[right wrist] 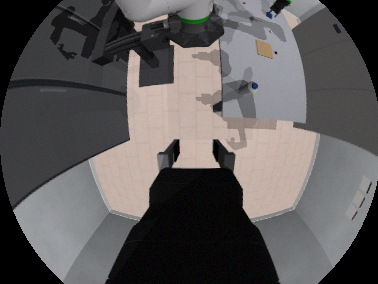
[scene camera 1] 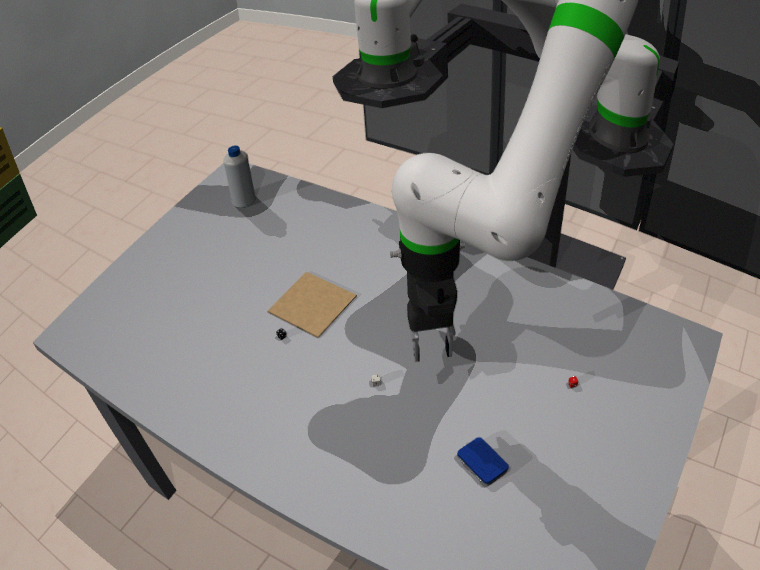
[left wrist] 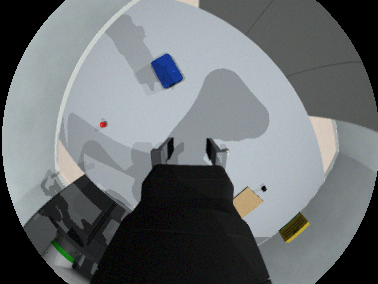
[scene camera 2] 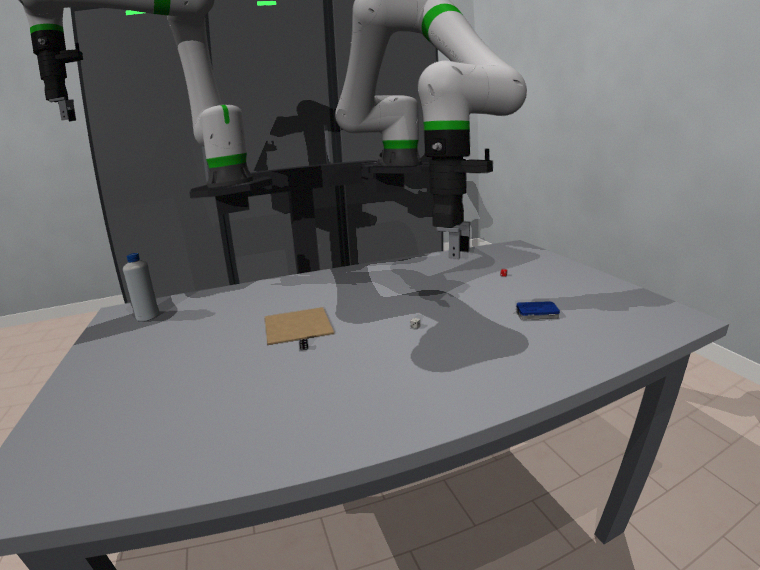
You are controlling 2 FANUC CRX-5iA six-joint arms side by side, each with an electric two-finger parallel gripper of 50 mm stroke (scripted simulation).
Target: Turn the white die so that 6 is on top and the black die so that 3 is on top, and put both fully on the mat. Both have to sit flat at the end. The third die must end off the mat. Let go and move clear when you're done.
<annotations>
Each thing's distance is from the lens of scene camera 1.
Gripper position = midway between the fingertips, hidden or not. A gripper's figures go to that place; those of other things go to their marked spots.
my left gripper [scene camera 1: 432, 354]: 125 cm
tan mat [scene camera 1: 312, 304]: 152 cm
blue-topped box [scene camera 1: 477, 456]: 126 cm
grey bottle [scene camera 1: 236, 163]: 174 cm
The marked spots on the tan mat and the grey bottle are 43 cm apart.
</annotations>
